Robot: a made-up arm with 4 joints.
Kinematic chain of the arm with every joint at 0, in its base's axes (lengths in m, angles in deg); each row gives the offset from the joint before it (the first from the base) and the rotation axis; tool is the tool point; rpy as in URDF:
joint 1: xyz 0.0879 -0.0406 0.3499 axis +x
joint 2: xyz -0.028 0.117 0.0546 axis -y
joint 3: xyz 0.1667 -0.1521 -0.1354 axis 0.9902 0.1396 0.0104
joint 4: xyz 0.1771 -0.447 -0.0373 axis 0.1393 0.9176 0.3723
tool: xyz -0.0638 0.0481 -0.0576 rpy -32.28 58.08 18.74
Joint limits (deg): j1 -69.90..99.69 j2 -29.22..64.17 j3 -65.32..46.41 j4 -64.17..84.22
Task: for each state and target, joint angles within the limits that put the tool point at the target. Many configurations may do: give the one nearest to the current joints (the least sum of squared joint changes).
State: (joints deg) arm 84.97 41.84 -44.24 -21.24
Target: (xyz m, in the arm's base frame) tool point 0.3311 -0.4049 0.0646
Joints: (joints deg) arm 66.80 22.32 -41.81 -28.27
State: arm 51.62 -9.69 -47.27 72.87
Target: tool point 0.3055 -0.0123 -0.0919
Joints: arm 91.20 -24.71 -20.58 74.77
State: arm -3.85 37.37 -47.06 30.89
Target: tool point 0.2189 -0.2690 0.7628
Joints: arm -28.19 36.02 -37.51 24.57
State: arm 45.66 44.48 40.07 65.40
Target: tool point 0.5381 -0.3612 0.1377
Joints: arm 40.02 57.31 39.13 73.33
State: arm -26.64 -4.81 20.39 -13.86
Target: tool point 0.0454 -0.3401 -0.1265
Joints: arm -7.37 -29.22 45.85 -6.42
